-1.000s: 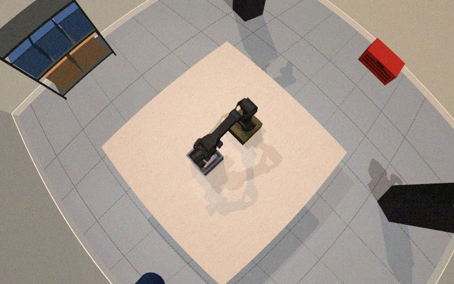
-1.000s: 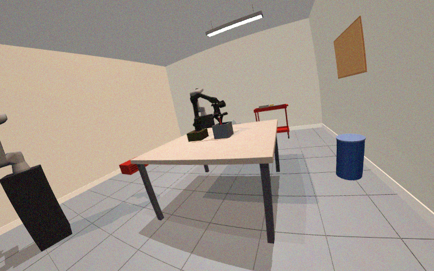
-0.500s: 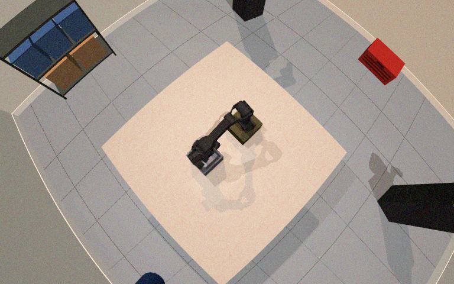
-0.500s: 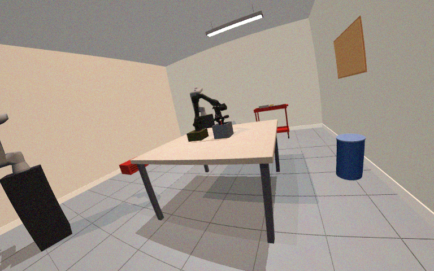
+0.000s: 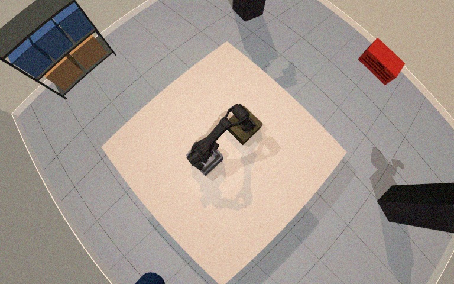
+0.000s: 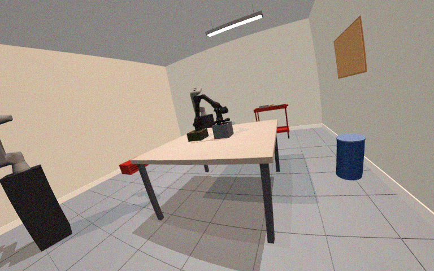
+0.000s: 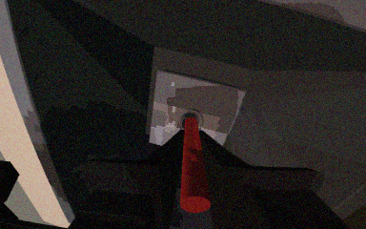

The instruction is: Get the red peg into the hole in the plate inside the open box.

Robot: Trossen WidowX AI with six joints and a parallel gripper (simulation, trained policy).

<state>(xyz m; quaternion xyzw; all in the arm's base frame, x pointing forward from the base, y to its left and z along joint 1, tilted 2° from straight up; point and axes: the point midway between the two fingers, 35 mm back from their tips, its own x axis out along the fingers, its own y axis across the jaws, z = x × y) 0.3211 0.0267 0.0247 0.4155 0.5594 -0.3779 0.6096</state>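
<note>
The red peg is 2 cm above my gripper tip. Also, from my gripper tip: plate 3 cm below, 1 cm to the right.
</note>
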